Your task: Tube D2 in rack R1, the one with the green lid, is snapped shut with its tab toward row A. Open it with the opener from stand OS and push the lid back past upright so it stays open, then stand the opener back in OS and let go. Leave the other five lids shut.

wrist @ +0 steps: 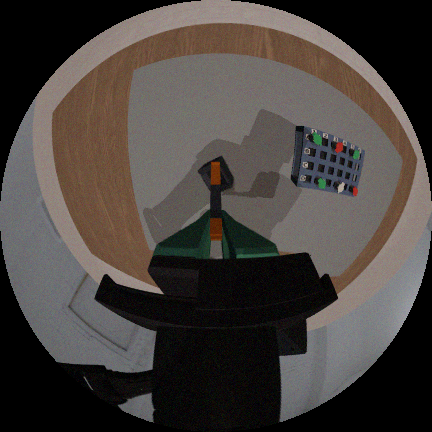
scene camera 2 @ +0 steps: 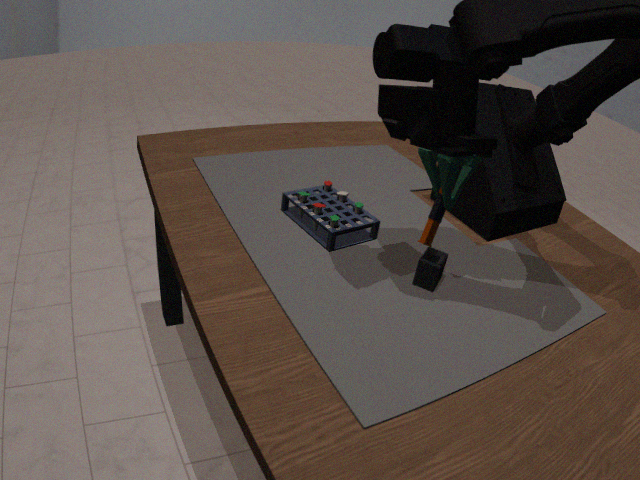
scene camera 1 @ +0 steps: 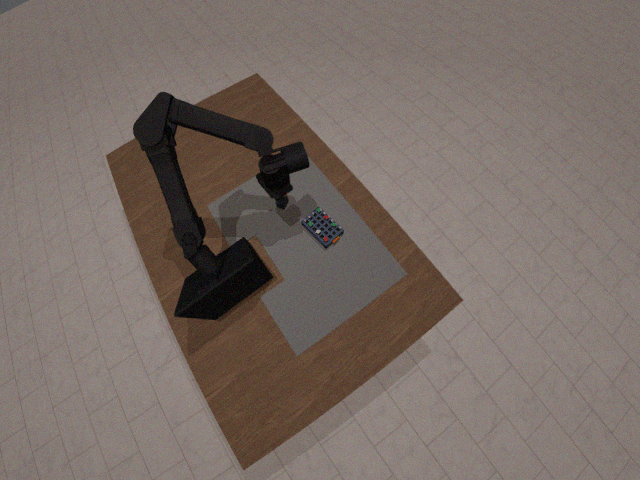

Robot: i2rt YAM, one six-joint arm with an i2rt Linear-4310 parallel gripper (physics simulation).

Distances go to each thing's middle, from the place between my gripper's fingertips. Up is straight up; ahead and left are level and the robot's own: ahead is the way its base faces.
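Labels:
My gripper's 2 cm short of the orange-tipped rod tool (wrist: 215, 227), and it's 1 cm above it. There's also the black cube holder (scene camera 2: 430, 267), and that's 1 cm ahead of my hand, 1 cm to the left of it and 8 cm below it.

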